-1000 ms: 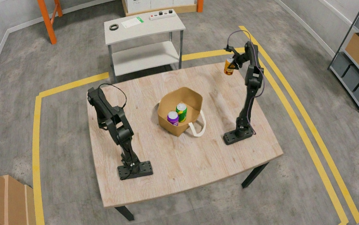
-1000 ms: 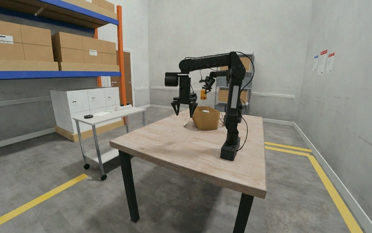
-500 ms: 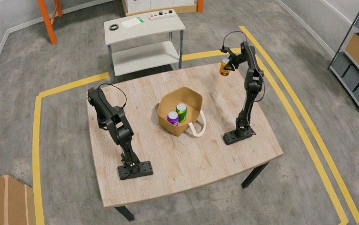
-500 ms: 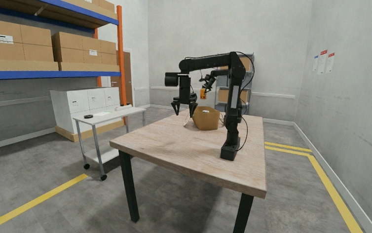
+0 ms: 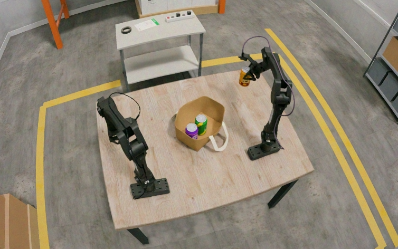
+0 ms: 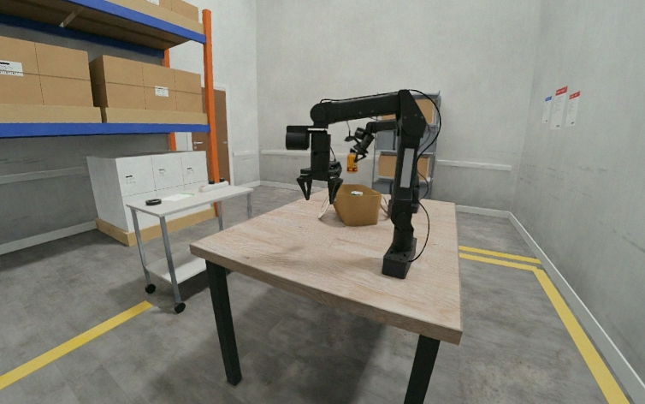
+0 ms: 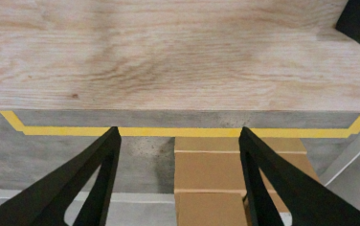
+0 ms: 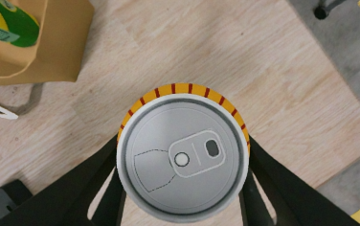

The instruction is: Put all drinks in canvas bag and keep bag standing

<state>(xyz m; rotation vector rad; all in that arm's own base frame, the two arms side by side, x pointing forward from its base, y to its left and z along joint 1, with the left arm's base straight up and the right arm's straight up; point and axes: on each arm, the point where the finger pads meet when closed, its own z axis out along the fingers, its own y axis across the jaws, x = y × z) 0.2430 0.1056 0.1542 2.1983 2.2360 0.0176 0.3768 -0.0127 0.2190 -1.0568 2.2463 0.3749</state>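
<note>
Now: the green can 32 cm to the left of my right hand, 18 cm below it and 12 cm behind it. The rest, counted from my right hand: orange can: 2 cm below; then purple can: 39 cm to the left, 18 cm below, 16 cm behind.
</note>
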